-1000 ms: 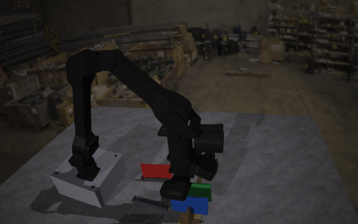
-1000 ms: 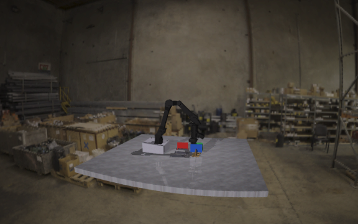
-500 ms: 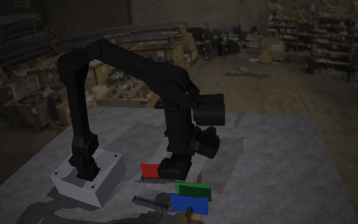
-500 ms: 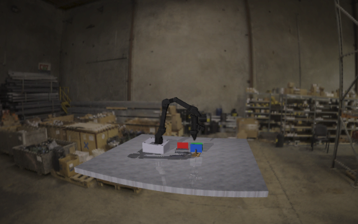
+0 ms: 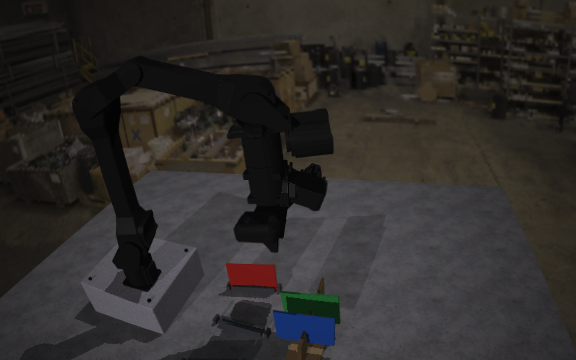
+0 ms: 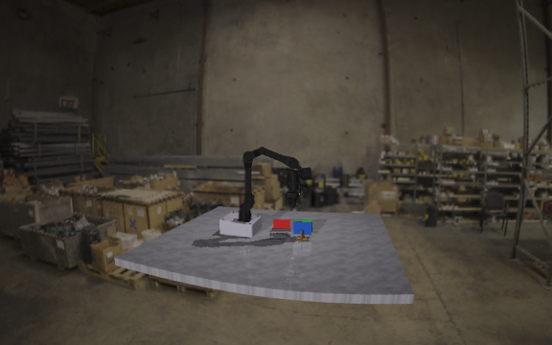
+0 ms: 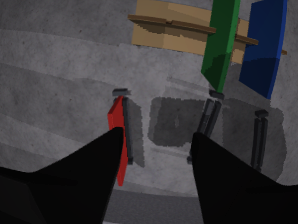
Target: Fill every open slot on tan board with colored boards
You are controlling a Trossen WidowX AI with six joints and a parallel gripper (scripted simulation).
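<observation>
My gripper tip is 8 cm past the red board, 4 cm to the right of it and 13 cm above it. Round my gripper tip: blue board 6 cm ahead, 11 cm to the right, 10 cm below; green board 6 cm ahead, 6 cm to the right, 10 cm below; tan board 6 cm ahead, 6 cm to the right, 13 cm below.
</observation>
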